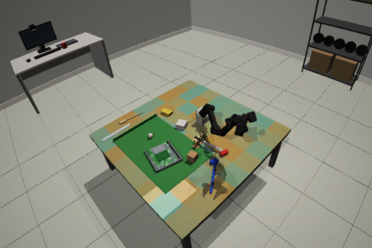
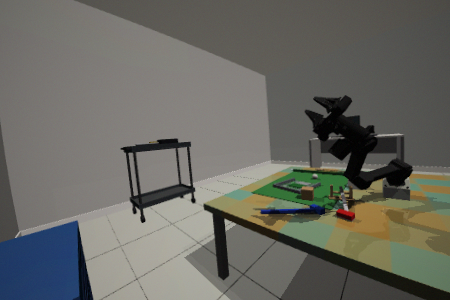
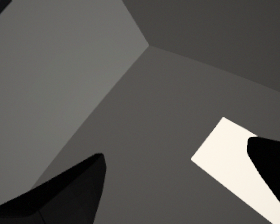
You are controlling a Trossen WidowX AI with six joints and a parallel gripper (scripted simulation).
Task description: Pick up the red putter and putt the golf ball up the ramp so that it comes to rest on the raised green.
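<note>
The white golf ball is 10 cm ahead of my gripper tip, 74 cm to the right of it and 46 cm below it. Round my gripper tip: blue putter 11 cm ahead, 10 cm to the right, 47 cm below; then yellow block 22 cm behind, 86 cm to the right, 47 cm below; then white block 16 cm behind, 62 cm to the right, 46 cm below.
</note>
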